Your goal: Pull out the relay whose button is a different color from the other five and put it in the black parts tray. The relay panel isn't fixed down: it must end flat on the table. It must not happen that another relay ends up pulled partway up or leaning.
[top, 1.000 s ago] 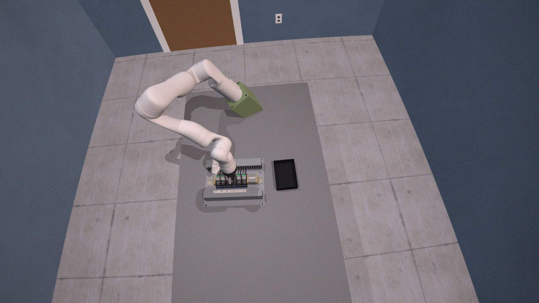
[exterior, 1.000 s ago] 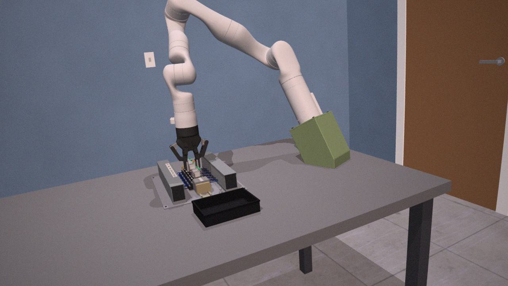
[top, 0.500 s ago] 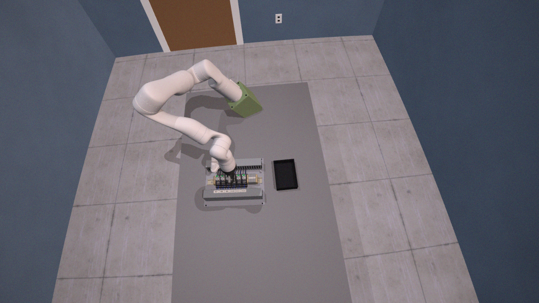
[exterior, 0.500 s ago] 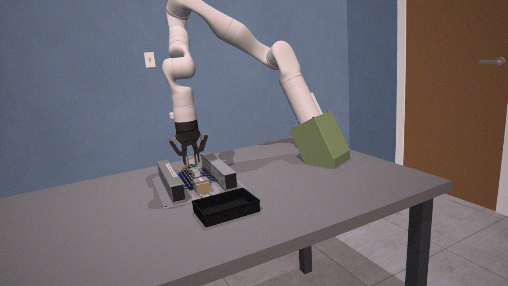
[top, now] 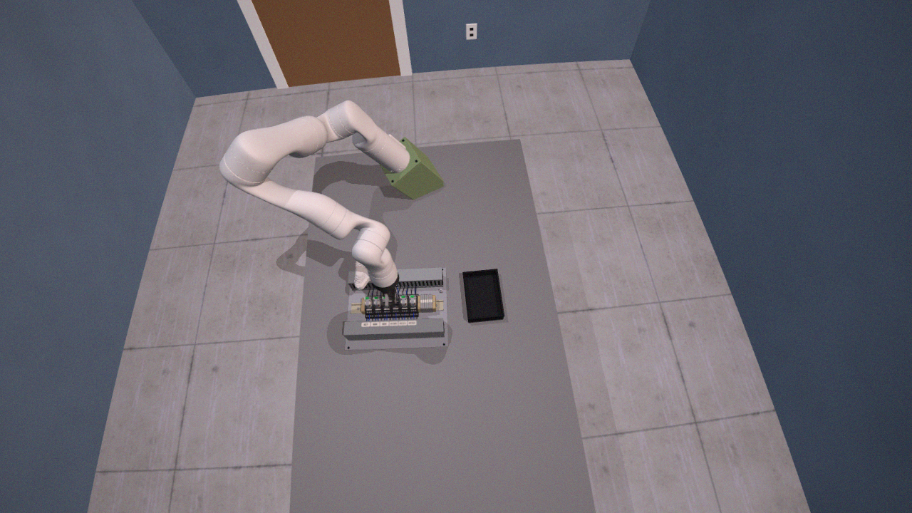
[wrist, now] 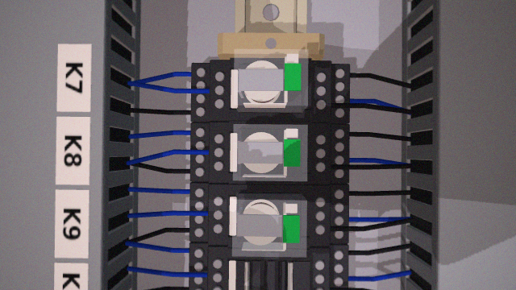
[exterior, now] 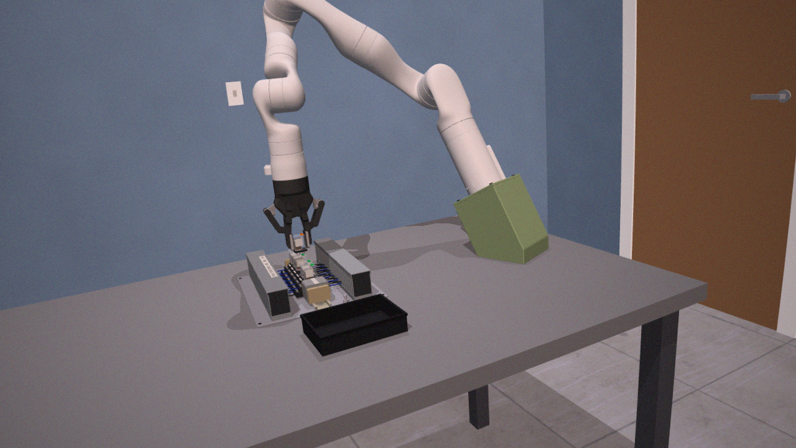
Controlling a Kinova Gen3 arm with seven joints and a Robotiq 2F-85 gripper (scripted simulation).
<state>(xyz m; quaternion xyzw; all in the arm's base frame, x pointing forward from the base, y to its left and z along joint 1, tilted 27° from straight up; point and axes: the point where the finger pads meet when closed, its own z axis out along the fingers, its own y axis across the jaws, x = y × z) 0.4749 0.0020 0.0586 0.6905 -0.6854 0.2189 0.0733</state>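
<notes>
The black parts tray is 270 mm to the left of my hand, 90 mm below it and 20 mm behind it. Round my hand: relay: 10 mm below; relay panel: 80 mm below.
</notes>
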